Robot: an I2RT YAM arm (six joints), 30 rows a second.
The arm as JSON. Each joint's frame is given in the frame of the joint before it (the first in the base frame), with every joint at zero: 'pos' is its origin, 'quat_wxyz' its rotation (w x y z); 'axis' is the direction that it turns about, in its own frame. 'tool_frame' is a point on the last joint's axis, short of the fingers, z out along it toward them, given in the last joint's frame.
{
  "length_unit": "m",
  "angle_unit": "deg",
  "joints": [
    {
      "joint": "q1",
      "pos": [
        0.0,
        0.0,
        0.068
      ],
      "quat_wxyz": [
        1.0,
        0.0,
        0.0,
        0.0
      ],
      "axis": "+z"
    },
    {
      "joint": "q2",
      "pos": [
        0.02,
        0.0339,
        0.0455
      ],
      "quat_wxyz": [
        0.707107,
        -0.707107,
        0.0,
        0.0
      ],
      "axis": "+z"
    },
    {
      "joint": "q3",
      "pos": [
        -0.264,
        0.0,
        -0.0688
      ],
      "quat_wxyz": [
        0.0,
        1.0,
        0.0,
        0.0
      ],
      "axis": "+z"
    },
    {
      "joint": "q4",
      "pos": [
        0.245,
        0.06,
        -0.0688
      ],
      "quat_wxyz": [
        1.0,
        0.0,
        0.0,
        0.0
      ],
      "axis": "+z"
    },
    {
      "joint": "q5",
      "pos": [
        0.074,
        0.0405,
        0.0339
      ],
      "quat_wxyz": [
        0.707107,
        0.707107,
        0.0,
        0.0
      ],
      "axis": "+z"
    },
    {
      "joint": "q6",
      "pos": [
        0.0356,
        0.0,
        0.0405
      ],
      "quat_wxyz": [
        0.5,
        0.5,
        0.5,
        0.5
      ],
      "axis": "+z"
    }
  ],
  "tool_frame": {
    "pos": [
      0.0,
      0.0,
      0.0
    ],
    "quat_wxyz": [
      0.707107,
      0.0,
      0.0,
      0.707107
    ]
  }
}
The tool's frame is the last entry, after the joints.
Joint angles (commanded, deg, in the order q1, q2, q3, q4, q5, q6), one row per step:
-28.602, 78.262, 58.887, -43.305, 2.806, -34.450
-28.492, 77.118, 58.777, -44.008, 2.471, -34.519
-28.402, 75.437, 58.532, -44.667, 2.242, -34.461
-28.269, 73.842, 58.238, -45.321, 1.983, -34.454
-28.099, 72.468, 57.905, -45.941, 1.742, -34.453
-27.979, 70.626, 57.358, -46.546, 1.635, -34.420
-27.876, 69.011, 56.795, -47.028, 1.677, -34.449
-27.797, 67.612, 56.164, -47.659, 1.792, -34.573
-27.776, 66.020, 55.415, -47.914, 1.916, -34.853
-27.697, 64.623, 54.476, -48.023, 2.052, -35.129
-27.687, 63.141, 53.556, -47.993, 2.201, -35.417
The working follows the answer.
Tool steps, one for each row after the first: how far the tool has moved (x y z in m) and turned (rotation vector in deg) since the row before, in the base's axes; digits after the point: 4 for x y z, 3 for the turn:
-0.0033, 0.0026, 0.0037, 0.076, -0.415, 0.326
-0.0048, 0.0032, 0.0052, -0.170, -0.795, 0.146
-0.0047, 0.0034, 0.0044, -0.104, -0.679, 0.251
-0.0042, 0.0033, 0.0031, -0.013, -0.471, 0.287
-0.0058, 0.0037, 0.0037, -0.228, -0.661, 0.145
-0.0052, 0.0032, 0.0026, -0.312, -0.479, 0.107
-0.0051, 0.0030, 0.0011, -0.206, -0.042, 0.127
-0.0053, 0.0028, 0.0014, -0.492, -0.395, 0.196
-0.0047, 0.0027, -0.0003, -0.389, -0.179, 0.242
-0.0048, 0.0024, 0.0001, -0.517, -0.385, 0.174

Tool pose at each row, in the base's axes (x y z in m, rotation vector in deg; rounded; the steps above come from the unrounded poses):
0.2341, -0.1296, 0.2500, -7.054, 156.371, -23.159
0.2308, -0.1270, 0.2537, -7.379, 155.921, -22.945
0.2260, -0.1238, 0.2588, -7.437, 155.087, -23.101
0.2213, -0.1204, 0.2632, -7.645, 154.360, -23.141
0.2171, -0.1171, 0.2663, -7.922, 153.846, -23.055
0.2113, -0.1134, 0.2700, -8.025, 153.133, -23.294
0.2060, -0.1102, 0.2726, -8.146, 152.591, -23.661
0.2009, -0.1072, 0.2737, -8.367, 152.492, -23.894
0.1957, -0.1044, 0.2751, -8.679, 151.984, -24.475
0.1910, -0.1017, 0.2748, -9.075, 151.695, -24.907
0.1862, -0.0993, 0.2749, -9.366, 151.191, -25.525

